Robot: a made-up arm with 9 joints.
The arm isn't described. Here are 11 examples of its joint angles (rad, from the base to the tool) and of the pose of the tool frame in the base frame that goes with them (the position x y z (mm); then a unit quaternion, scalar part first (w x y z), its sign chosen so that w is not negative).
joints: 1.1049 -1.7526 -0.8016 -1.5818 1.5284 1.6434 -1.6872 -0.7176 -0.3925
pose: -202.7 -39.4 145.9 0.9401 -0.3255 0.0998 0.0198
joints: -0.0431 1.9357 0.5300 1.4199 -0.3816 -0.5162 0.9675 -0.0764 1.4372
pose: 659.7 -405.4 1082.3 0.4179 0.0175 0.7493 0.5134
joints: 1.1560 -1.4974 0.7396 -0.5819 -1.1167 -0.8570 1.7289 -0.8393 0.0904
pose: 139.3 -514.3 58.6 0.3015 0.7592 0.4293 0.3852
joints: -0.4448 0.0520 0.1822 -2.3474 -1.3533 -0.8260 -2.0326 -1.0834 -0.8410
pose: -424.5 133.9 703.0 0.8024 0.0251 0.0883 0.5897
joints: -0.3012 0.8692 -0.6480 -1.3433 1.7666 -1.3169 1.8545 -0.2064 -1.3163
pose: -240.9 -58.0 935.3 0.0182 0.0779 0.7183 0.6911
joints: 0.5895 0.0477 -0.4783 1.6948 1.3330 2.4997 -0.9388 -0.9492 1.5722
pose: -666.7 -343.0 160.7 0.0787 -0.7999 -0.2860 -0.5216
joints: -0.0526 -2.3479 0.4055 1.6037 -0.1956 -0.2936 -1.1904 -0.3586 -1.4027
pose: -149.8 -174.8 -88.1 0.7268 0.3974 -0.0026 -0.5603
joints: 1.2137 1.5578 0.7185 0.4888 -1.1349 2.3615 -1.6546 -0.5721 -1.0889
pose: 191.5 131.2 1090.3 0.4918 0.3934 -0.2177 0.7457
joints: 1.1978 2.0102 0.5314 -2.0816 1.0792 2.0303 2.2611 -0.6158 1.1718
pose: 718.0 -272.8 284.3 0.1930 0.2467 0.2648 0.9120
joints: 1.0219 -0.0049 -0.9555 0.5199 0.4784 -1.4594 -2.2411 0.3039 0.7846
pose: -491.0 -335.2 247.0 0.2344 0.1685 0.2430 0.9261
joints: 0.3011 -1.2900 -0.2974 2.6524 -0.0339 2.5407 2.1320 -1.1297 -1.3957
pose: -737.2 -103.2 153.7 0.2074 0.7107 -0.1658 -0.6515
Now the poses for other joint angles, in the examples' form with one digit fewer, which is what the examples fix.
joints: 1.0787 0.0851 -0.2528 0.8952 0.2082 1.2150 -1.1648 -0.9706 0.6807
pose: -541 362 274 0.116 -0.672 0.615 -0.397
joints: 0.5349 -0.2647 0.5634 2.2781 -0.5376 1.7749 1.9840 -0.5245 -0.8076
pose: -587 198 790 0.684 -0.140 0.020 0.716
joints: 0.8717 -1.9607 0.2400 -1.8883 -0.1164 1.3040 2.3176 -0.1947 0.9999
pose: 570 500 120 0.073 -0.263 0.586 -0.763
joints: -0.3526 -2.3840 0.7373 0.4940 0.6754 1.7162 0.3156 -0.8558 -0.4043
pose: 238 85 615 0.877 0.182 0.348 0.278
